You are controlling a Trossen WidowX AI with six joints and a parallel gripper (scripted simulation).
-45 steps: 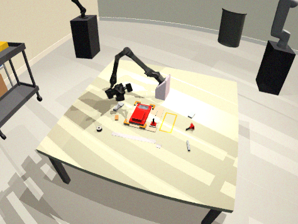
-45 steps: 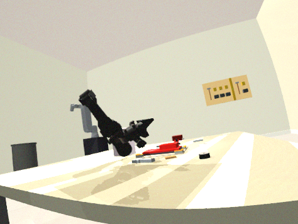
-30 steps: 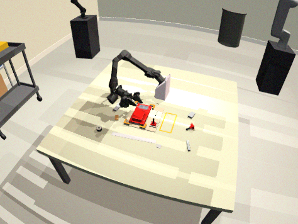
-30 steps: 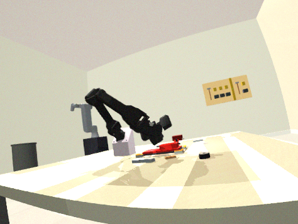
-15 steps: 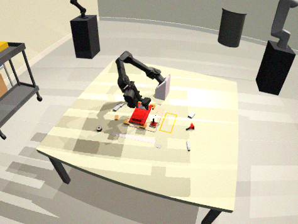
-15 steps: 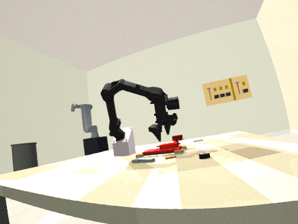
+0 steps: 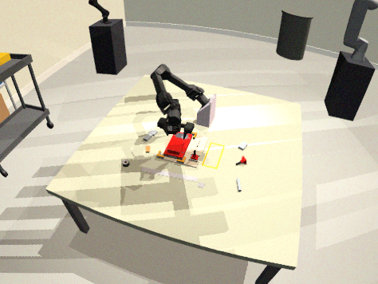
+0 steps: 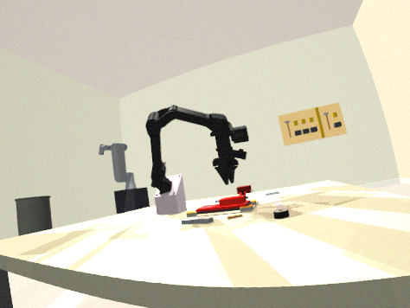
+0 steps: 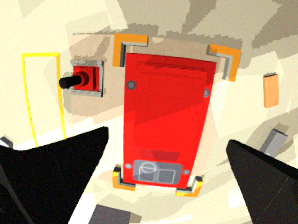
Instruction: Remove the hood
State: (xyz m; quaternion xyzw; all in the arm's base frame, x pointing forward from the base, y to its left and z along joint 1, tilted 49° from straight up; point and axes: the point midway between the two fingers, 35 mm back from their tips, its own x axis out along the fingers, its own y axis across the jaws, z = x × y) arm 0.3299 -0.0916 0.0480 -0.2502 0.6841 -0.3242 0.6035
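Now: the hood 6 cm below my gripper tip. From my gripper tip the other things lie so: black wheel: 17 cm ahead, 24 cm to the right, 9 cm below; long white strip: 17 cm ahead, 1 cm to the left, 10 cm below.
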